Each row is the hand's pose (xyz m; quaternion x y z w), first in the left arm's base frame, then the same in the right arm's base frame.
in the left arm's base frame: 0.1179 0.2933 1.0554 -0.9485 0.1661 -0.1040 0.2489
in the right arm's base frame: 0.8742 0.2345 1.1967 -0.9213 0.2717 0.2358 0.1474
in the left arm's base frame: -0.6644 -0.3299 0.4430 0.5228 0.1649 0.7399 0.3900
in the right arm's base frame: -0.1409 -0.3412 1.3126 0.7515 0.2953 0.4838 0.3376
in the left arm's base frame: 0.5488 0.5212 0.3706 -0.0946 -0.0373 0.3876 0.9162
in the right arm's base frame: 0.7370 0.4173 0.3877 0.0311 0.3089 0.3679 0.8765
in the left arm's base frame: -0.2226 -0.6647 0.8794 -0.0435 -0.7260 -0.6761 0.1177
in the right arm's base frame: 0.4654 -0.6992 1.3573 -0.3106 -0.6470 -0.6014 0.3511
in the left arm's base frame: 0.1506 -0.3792 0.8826 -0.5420 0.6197 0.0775 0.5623
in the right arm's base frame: 0.7537 -0.4417 1.0901 -0.4700 0.7993 0.2377 0.2893
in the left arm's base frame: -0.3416 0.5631 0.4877 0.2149 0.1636 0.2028 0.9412
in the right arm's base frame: 0.1634 0.5264 1.0713 0.2579 0.4915 0.0784 0.8281
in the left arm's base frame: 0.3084 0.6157 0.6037 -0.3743 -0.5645 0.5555 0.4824
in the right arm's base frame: 0.7219 0.5335 0.7153 -0.1751 -0.3270 0.6506 0.6626
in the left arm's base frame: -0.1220 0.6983 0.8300 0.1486 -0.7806 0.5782 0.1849
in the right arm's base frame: 0.5620 0.6516 1.1667 0.3200 -0.6516 0.4961 0.4763
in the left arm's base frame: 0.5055 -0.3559 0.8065 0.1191 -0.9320 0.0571 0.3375
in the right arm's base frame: 0.9641 -0.4459 0.7934 0.0955 -0.7479 0.0202 0.6566
